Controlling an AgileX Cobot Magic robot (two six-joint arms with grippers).
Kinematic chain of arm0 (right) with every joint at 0, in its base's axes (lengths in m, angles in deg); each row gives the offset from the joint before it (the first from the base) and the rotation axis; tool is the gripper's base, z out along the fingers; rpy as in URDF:
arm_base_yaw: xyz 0 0 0.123 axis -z
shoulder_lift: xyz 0 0 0 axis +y
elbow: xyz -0.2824 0 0.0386 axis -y
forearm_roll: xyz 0.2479 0 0.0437 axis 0.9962 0 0.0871
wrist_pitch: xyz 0 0 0 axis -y
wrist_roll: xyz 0.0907 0 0.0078 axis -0.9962 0 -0.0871
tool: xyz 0 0 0 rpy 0 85 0
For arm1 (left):
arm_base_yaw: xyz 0 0 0.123 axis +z
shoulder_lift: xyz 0 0 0 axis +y
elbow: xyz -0.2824 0 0.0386 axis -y
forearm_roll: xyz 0.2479 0 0.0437 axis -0.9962 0 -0.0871
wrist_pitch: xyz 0 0 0 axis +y
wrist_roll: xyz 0.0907 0 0.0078 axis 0.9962 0 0.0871
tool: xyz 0 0 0 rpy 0 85 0
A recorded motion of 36 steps. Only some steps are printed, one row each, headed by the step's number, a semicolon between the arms.
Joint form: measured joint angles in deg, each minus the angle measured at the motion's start. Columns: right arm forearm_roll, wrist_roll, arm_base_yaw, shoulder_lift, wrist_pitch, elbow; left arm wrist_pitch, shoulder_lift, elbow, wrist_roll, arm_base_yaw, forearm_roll.
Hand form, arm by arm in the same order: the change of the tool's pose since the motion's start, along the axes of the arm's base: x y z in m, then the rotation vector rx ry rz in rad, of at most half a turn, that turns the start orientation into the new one. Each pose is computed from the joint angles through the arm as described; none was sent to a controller.
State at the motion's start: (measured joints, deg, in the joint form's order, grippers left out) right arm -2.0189 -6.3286 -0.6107 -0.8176 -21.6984 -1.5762; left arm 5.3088 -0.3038 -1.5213 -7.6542 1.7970 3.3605
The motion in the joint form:
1: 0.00 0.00 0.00 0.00 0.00 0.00; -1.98 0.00 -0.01 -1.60 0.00 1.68
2: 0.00 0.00 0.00 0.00 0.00 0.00; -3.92 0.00 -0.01 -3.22 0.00 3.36
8: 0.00 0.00 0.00 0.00 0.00 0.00; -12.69 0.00 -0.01 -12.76 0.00 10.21
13: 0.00 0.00 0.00 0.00 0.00 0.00; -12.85 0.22 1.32 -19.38 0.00 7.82
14: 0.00 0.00 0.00 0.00 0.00 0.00; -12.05 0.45 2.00 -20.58 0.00 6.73
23: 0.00 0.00 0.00 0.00 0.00 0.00; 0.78 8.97 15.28 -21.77 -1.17 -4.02
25: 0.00 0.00 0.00 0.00 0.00 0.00; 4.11 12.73 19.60 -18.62 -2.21 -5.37
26: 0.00 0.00 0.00 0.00 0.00 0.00; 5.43 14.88 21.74 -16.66 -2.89 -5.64
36: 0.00 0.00 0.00 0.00 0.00 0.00; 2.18 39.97 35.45 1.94 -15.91 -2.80
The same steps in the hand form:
1: 0.0000 0.0000 0.0000 0.0000 0.0000 0.0000; 0.0000 0.0000 0.0031 -0.0562 -0.0359 0.0009
2: 0.0000 0.0000 0.0000 0.0000 0.0000 0.0000; 0.0000 0.0002 0.0062 -0.1129 -0.0713 0.0017
8: 0.0000 0.0000 0.0000 0.0000 0.0000 0.0000; -0.0017 0.0032 0.0197 -0.3945 -0.2321 0.0022
13: 0.0000 0.0000 0.0000 0.0000 0.0000 0.0000; -0.0028 0.0027 0.0276 -0.4675 -0.2558 -0.0142
14: 0.0000 0.0000 0.0000 0.0000 0.0000 0.0000; -0.0028 0.0023 0.0302 -0.4696 -0.2494 -0.0180
23: 0.0000 0.0000 0.0000 0.0000 0.0000 0.0000; 0.0033 -0.0005 0.0795 -0.3082 -0.1015 -0.0204
25: 0.0000 0.0000 0.0000 0.0000 0.0000 0.0000; 0.0088 -0.0012 0.0952 -0.2314 -0.0507 -0.0267
26: 0.0000 0.0000 0.0000 0.0000 0.0000 0.0000; 0.0127 -0.0019 0.1030 -0.1929 -0.0262 -0.0348
36: 0.0000 0.0000 0.0000 0.0000 0.0000 0.0000; 0.0867 -0.0376 0.1425 0.0950 0.1076 -0.2801

